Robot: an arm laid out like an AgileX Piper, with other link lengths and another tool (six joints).
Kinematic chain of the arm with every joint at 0, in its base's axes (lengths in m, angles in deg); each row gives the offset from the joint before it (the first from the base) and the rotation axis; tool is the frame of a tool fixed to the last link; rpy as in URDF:
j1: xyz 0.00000 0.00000 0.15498 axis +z
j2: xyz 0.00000 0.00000 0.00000 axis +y
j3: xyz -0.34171 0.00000 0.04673 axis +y
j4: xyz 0.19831 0.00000 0.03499 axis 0.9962 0 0.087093
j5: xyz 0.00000 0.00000 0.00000 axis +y
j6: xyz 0.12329 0.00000 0.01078 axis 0.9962 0 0.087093
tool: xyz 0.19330 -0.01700 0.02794 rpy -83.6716 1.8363 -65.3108
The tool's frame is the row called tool.
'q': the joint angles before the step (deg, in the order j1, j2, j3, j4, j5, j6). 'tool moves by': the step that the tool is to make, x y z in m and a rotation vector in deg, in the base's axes. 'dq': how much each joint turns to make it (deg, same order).
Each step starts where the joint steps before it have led.
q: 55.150 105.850 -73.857 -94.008 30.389 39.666
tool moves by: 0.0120 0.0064 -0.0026 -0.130 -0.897 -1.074
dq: -0.007 2.661 -2.666 -0.736 1.345 0.582
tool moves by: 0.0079 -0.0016 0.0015 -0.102 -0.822 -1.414
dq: 0.004 1.205 -1.475 0.012 1.600 -0.029
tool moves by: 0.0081 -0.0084 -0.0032 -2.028 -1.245 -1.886
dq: 0.006 1.168 -0.358 -0.535 2.656 -0.660
